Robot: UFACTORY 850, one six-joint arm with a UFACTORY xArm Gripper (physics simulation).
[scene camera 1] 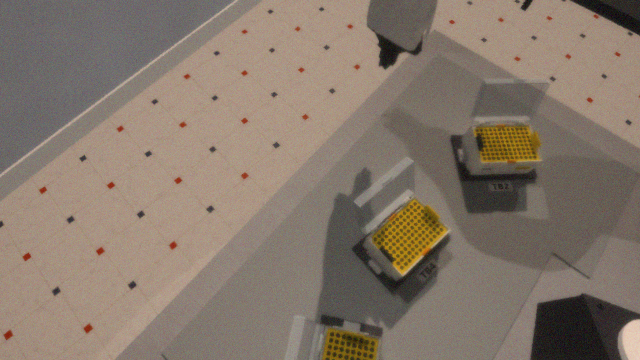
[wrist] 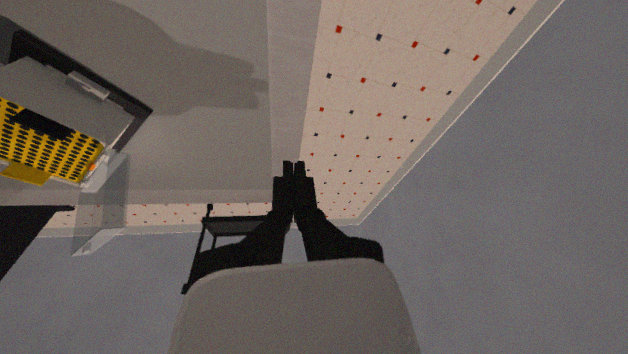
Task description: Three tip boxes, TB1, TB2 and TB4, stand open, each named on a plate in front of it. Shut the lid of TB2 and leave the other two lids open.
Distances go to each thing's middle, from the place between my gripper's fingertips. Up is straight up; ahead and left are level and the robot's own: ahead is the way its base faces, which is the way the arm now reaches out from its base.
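With the yellow tip rack [scene camera 1: 496, 144] as my reference, my hand is 70 mm above it. My hand is also 270 mm past the rack and 20 mm to the left of it.
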